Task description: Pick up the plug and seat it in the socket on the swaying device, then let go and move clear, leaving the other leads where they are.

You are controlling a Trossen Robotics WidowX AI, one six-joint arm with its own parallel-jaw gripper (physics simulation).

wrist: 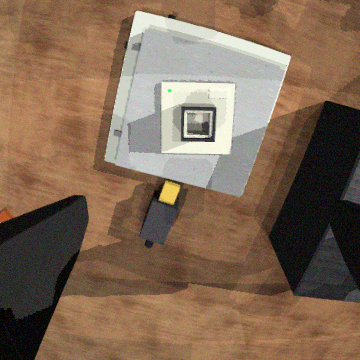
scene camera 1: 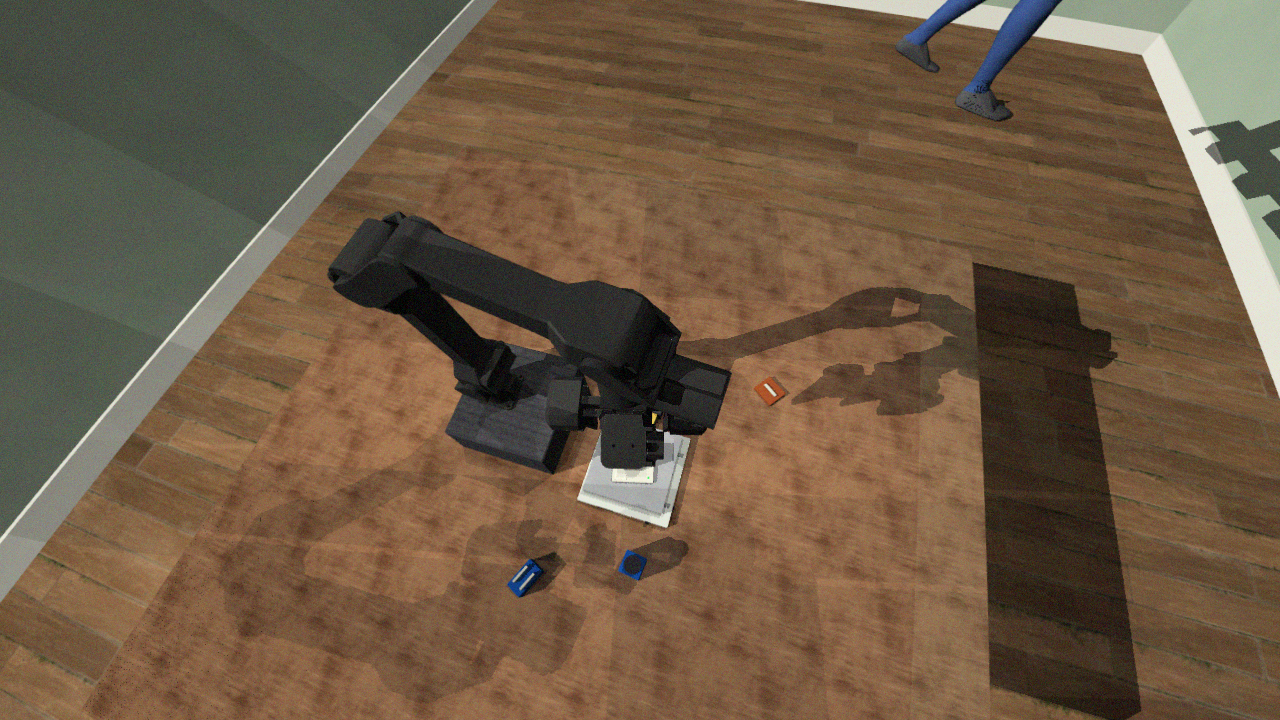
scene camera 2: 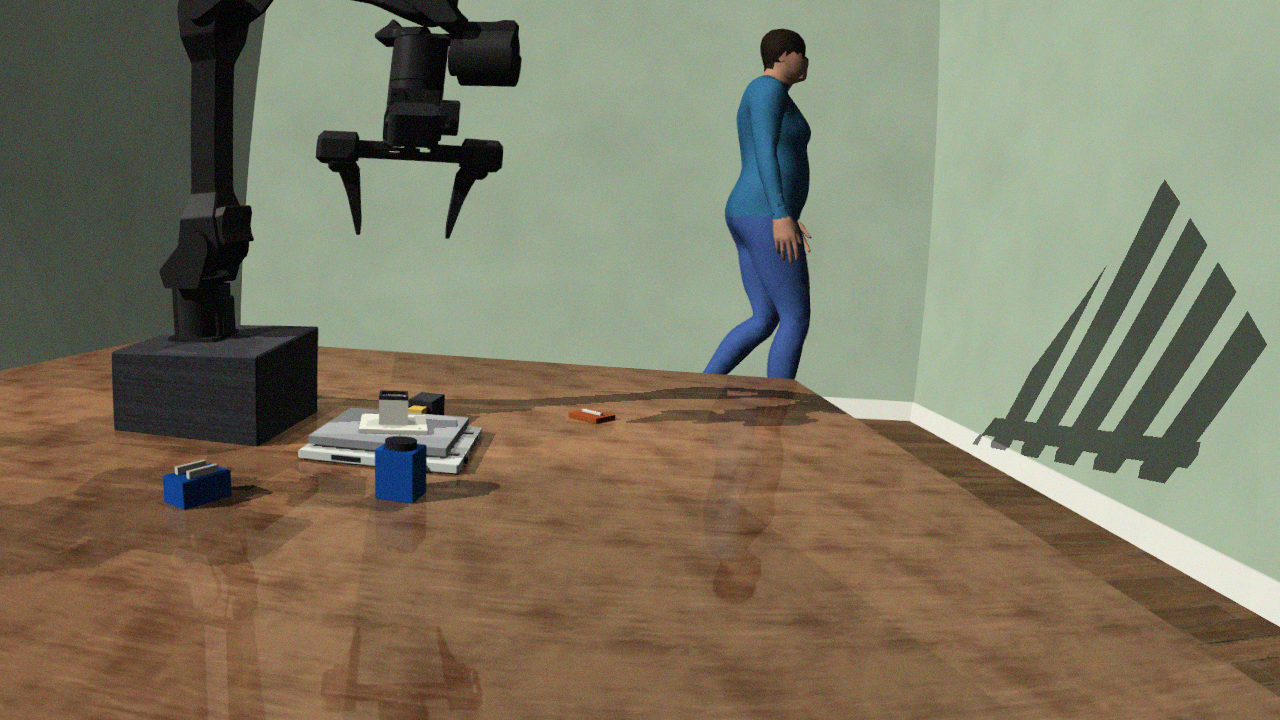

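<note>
The plug (scene camera 2: 431,401) (wrist: 160,220), a dark grey block with a yellow tip, lies on the table close beside the device (scene camera 1: 601,493) (scene camera 2: 341,432) (wrist: 250,100). Its yellow end points toward the device's edge; in scene camera 1 the arm mostly covers it. The device is a white base with a tilted grey plate and a cream panel. The upright square socket (scene camera 2: 393,410) (wrist: 184,124) stands on that panel, with a dark rim and an open top. My gripper (scene camera 2: 402,236) (wrist: 212,210) is wide open and empty, high above the plug and device, fingers pointing down.
A blue two-pronged lead (scene camera 1: 525,578) (scene camera 2: 198,488) and a blue lead with a round black top (scene camera 1: 632,564) (scene camera 2: 400,471) stand near the device. An orange lead (scene camera 1: 769,390) (scene camera 2: 590,416) (wrist: 4,216) lies apart. The arm's base block (scene camera 1: 505,420) (scene camera 2: 187,394) stands beside the device. A person (scene camera 2: 769,170) is beyond the table.
</note>
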